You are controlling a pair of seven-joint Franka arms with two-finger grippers.
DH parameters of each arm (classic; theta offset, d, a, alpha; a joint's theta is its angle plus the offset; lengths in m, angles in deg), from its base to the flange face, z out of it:
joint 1: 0 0.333 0 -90
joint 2: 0 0 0 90
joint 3: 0 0.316 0.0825 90
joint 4: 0 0 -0.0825 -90
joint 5: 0 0.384 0 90
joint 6: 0 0 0.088 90
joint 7: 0 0.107 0 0
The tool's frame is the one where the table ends.
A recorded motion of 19 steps. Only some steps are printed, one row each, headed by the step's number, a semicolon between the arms.
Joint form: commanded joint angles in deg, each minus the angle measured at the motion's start. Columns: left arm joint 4, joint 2, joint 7, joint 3, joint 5, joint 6, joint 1; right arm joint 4, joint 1, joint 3, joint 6, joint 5, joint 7, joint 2.
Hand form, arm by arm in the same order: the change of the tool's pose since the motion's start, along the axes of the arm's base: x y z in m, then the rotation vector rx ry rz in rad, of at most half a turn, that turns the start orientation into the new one. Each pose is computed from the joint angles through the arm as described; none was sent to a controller.
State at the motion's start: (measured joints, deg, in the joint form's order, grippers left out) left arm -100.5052 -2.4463 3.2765 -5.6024 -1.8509 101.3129 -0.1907; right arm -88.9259 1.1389 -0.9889 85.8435 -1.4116 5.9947 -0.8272
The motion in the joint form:
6: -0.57 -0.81 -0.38 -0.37 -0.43 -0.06 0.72; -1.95 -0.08 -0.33 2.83 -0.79 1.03 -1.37
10: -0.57 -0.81 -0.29 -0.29 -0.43 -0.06 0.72; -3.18 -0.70 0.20 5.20 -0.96 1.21 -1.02
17: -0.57 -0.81 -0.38 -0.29 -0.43 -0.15 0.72; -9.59 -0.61 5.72 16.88 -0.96 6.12 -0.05
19: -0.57 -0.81 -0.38 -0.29 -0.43 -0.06 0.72; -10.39 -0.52 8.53 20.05 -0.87 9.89 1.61
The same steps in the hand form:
6: -0.0040 0.0027 0.0028 -0.0063 -0.0022 0.0138; -0.0024 -0.0055 0.0013 -0.0136 -0.0398 -0.0240
10: -0.0039 0.0035 0.0028 -0.0063 -0.0023 0.0136; 0.0034 -0.0064 -0.0084 -0.0170 -0.0537 -0.0271
17: -0.0041 0.0035 0.0027 -0.0063 -0.0007 0.0151; 0.0216 0.0502 -0.0528 -0.0087 -0.1318 -0.0072
19: -0.0039 0.0035 0.0028 -0.0064 -0.0022 0.0152; 0.0296 0.0799 -0.0707 0.0034 -0.1454 -0.0209

